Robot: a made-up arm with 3 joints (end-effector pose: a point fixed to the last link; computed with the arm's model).
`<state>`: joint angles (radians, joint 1 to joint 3).
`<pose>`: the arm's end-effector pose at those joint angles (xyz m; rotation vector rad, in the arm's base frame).
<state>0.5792 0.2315 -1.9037</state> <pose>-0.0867 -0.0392 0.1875 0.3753 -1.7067 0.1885</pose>
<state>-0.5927 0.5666 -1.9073</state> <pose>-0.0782 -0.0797 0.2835 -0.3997 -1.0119 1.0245</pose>
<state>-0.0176 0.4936 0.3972</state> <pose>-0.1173 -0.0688 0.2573 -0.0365 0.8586 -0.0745</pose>
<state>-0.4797 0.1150 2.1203</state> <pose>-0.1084 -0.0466 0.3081 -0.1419 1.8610 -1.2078</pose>
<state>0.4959 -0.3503 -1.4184</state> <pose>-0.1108 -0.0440 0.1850 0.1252 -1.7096 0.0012</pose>
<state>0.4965 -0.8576 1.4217</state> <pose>-0.1658 -0.0228 0.1934 0.8541 0.6100 -0.3296</pose>
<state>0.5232 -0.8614 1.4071</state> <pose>-0.1658 -0.0205 0.1918 0.8782 0.5970 -0.3238</pose>
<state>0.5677 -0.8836 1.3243</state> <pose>-0.1659 -0.0153 0.1871 0.9121 0.5005 -0.3238</pose>
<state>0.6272 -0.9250 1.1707</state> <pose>-0.1654 -0.0070 0.1798 0.9493 0.3168 -0.3395</pose>
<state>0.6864 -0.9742 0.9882</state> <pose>-0.1636 0.0022 0.1724 0.9744 0.0973 -0.3739</pose>
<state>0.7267 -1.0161 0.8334</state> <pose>-0.1612 0.0092 0.1671 0.9779 -0.0893 -0.4133</pose>
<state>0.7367 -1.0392 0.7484</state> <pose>-0.1595 0.0116 0.1646 0.9645 -0.1935 -0.4368</pose>
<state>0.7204 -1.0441 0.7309</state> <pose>-0.1592 0.0103 0.1642 0.9435 -0.2187 -0.4392</pose>
